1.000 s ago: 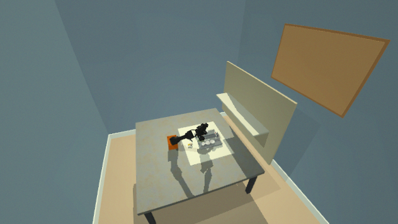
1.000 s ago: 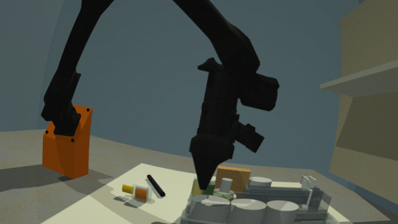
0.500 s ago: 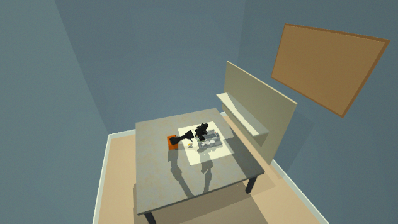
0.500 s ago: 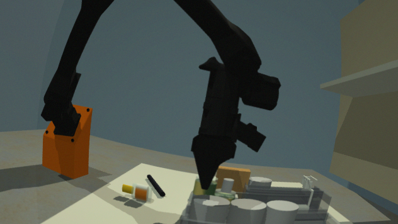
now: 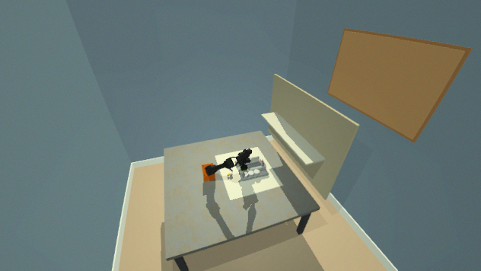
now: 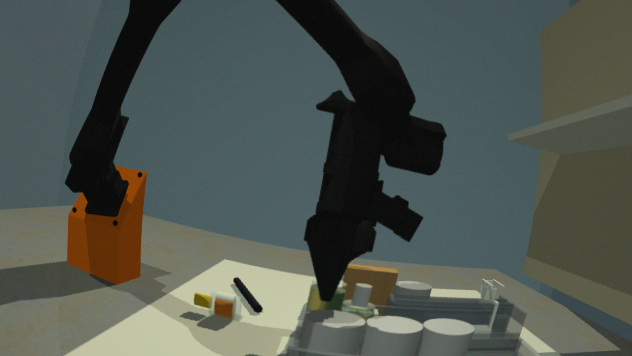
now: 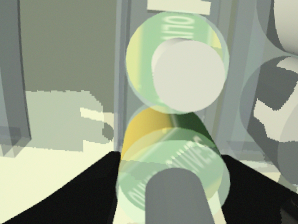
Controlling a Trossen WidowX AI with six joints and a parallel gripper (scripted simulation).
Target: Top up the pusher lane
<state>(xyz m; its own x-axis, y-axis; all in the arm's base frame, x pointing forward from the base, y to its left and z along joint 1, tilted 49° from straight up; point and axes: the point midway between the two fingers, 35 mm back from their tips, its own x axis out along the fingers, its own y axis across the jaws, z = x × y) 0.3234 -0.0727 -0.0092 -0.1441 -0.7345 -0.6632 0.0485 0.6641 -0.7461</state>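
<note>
My gripper tip is now 120 mm to the right of the tan box, 60 mm short of it and 20 mm above it. The rest, counted from my gripper tip: red mark 230 mm ahead, 20 mm to the left, 10 mm above; clear plastic lane rack 150 mm ahead, 40 mm below, 20 mm to the left; dark pen 120 mm to the left, 110 mm behind, 50 mm below.
</note>
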